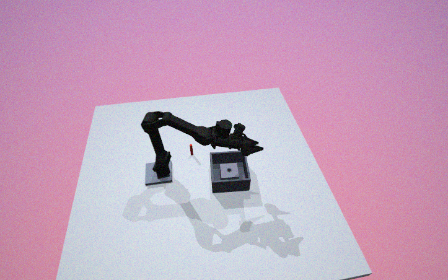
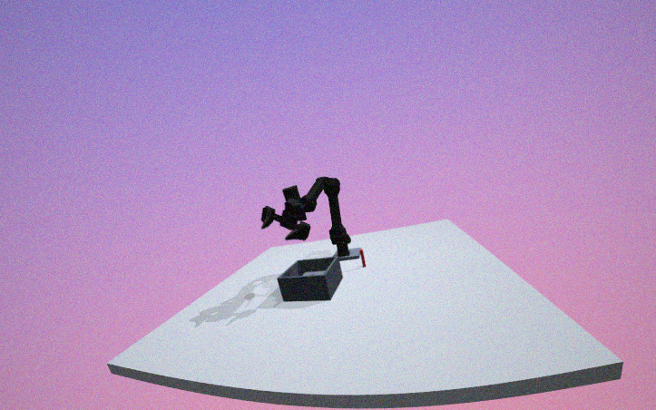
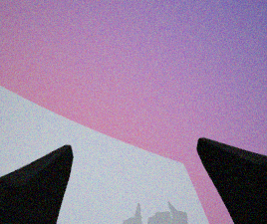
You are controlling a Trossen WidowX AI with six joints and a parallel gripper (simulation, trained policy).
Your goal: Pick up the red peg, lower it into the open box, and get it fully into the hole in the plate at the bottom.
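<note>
Now: gripper tip 29 cm past the red peg, 27 cm to the right of it and 24 cm above it. From my gripper tip the other things lie so: dark grey box (25 cm below, 13 cm behind, 6 cm to the left); grey plate (23 cm below, 13 cm behind, 6 cm to the left).
</note>
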